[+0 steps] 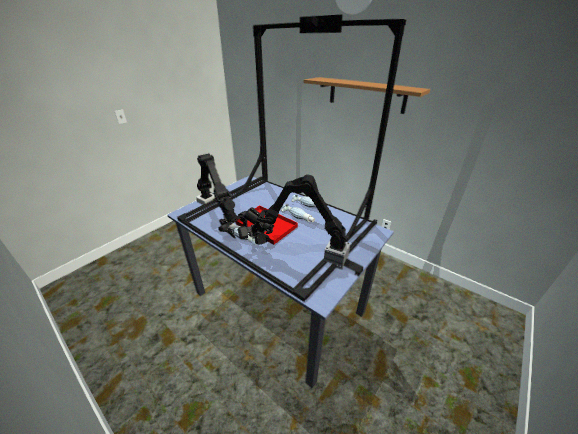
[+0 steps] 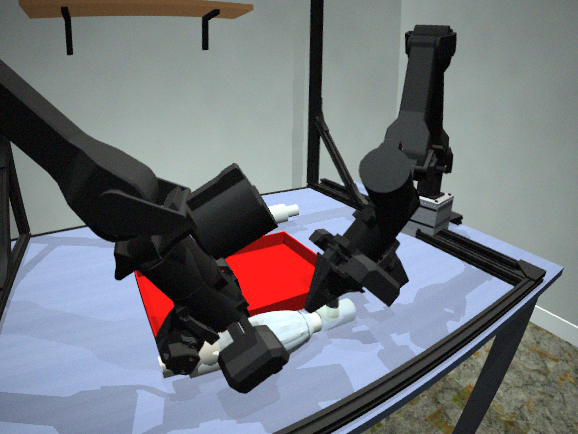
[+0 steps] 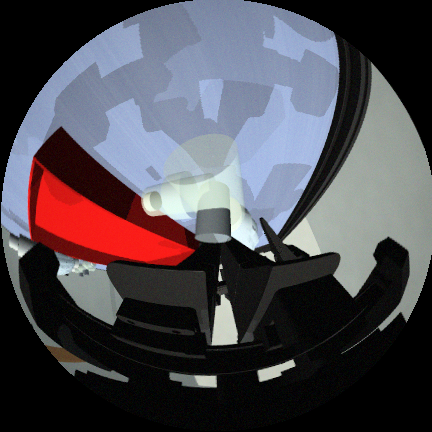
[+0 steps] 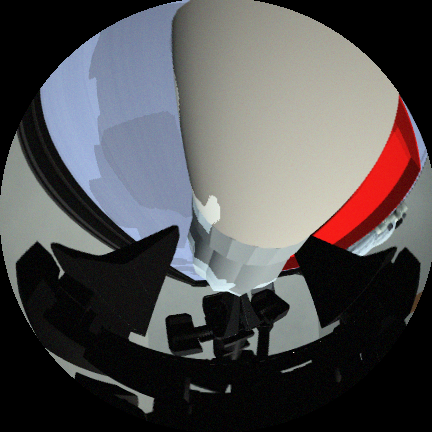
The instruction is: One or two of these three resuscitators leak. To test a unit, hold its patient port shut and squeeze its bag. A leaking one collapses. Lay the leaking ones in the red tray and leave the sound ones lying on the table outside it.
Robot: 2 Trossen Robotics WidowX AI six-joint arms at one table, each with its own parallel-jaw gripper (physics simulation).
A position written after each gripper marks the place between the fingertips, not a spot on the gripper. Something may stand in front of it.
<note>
In view: the left gripper (image 2: 306,310), the right gripper (image 2: 262,345), a red tray (image 2: 274,272), a resuscitator (image 2: 293,328) and a resuscitator (image 3: 66,262).
The red tray also shows in image 3 (image 3: 75,206). The left gripper also shows in image 3 (image 3: 218,236) and in image 4 (image 4: 236,278). The right gripper shows as well in image 3 (image 3: 230,229) and in image 4 (image 4: 236,232).
</note>
